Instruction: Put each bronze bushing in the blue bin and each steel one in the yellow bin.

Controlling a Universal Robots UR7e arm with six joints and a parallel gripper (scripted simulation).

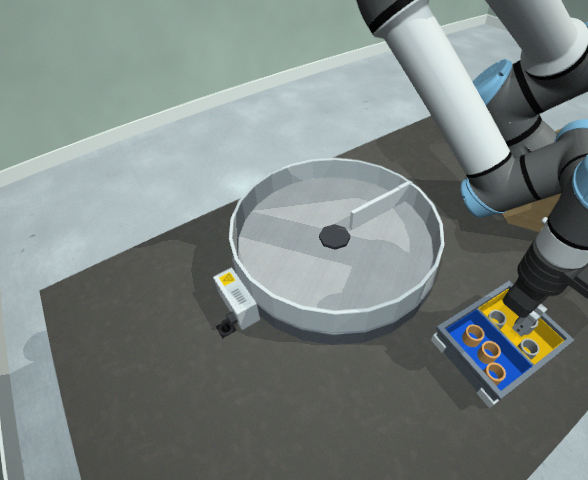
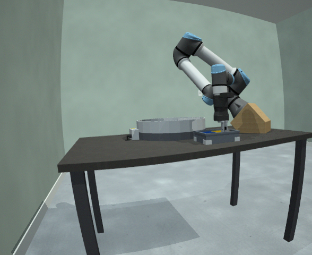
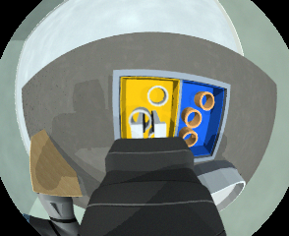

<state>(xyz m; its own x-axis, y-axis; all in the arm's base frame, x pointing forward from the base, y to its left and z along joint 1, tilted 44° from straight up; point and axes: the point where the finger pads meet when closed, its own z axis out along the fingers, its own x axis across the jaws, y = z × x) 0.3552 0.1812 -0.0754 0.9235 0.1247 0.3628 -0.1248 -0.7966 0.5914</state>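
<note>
The bin is 4 cm ahead of my hand, 1 cm to the right of it and 2 cm below it. Round my hand: turntable (10 cm ahead, 37 cm to the right).
</note>
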